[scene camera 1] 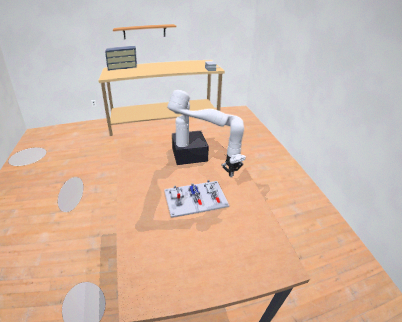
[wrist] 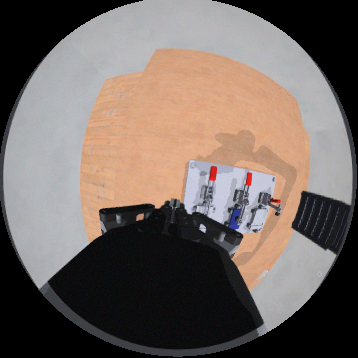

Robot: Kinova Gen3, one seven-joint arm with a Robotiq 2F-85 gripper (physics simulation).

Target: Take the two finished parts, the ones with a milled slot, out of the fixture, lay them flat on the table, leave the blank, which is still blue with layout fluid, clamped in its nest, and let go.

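Where they show: gripper, fingertip midpoint: [scene camera 1: 230, 176] [wrist: 174, 204]; arm's base, origin of the base link: [scene camera 1: 182, 143].
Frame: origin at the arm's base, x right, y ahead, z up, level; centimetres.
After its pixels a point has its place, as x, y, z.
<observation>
The fixture plate [scene camera 1: 187, 206] @[15.8, 47.7, -11.7] [wrist: 227, 178] @[4.5, 50.9, -11.7] lies on the table with three clamp nests in a row. The blue blank [scene camera 1: 194, 190] @[8.5, 40.9, -7.3] [wrist: 234, 219] @[6.6, 38.5, -8.6] sits in the middle nest, its red clamp handle [scene camera 1: 199, 202] @[10.0, 51.6, -7.1] [wrist: 249, 179] @[9.6, 50.9, -7.1] lying outward. A pale grey part [scene camera 1: 175, 191] @[18.5, 35.2, -9.4] [wrist: 257, 220] @[17.7, 35.4, -9.6] shows in the scene view's left nest; its red handle [scene camera 1: 178, 196] @[20.0, 44.6, -4.8] [wrist: 275, 201] @[18.9, 44.3, -3.6] stands up. The scene view's right nest [scene camera 1: 211, 189] @[-2.5, 41.9, -9.7] has its red handle [scene camera 1: 217, 200] @[-0.7, 53.2, -8.3] [wrist: 213, 173] @[-1.2, 52.8, -8.1] lying outward; its part and all slots are too small to tell. My gripper [scene camera 1: 231, 175] @[-10.7, 49.2, 3.5] [wrist: 174, 204] @[-10.7, 49.2, 3.5] is shut and empty, raised beyond the plate's right end.
The table [scene camera 1: 200, 265] @[25.1, 86.1, -13.2] [wrist: 200, 100] @[-2.0, 77.0, -13.2] extends around the plate. The arm's black base block [scene camera 1: 191, 154] @[-3.7, 7.7, -5.4] stands behind the plate. A wooden workbench [scene camera 1: 160, 70] with a drawer cabinet [scene camera 1: 121, 58] and small grey boxes [scene camera 1: 210, 66] stands at the back, beneath a wall shelf [scene camera 1: 145, 27].
</observation>
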